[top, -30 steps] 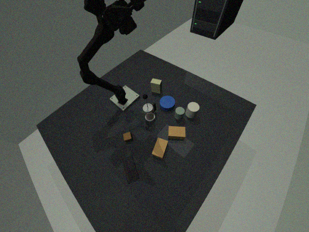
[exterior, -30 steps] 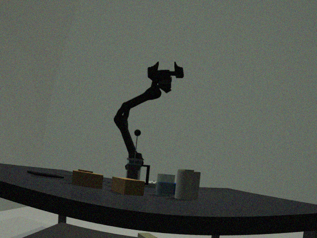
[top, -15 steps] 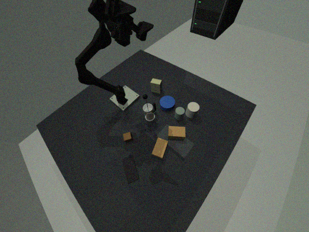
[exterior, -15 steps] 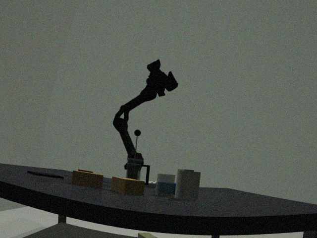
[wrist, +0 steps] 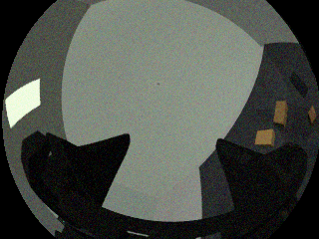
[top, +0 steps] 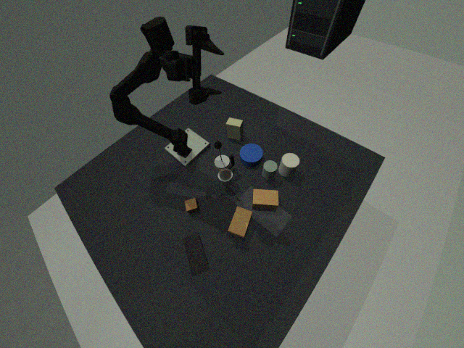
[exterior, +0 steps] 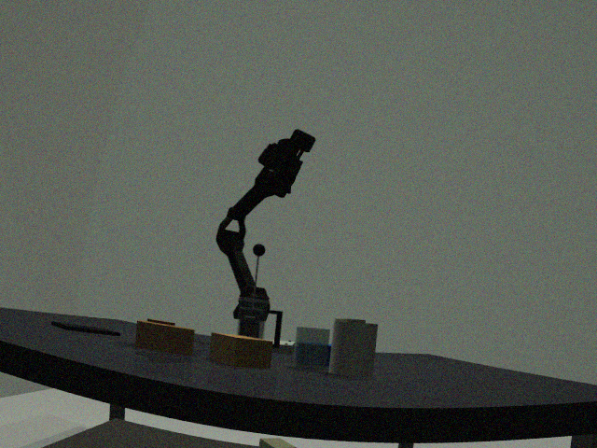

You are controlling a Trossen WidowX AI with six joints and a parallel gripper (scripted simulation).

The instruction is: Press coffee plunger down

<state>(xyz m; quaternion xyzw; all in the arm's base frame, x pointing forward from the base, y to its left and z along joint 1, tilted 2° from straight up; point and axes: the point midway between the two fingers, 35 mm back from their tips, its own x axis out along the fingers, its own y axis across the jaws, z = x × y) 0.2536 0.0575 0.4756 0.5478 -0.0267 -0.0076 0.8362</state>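
Right now my gripper tip is 2 cm past the coffee press, 4 cm to the left of it and 37 cm above it. From my gripper tip the other things lie so: blue cylinder (4 cm ahead, 11 cm to the left, 47 cm below); then white cylinder (24 cm ahead, 12 cm to the left, 45 cm below); then green cylinder (17 cm ahead, 5 cm to the left, 46 cm below).
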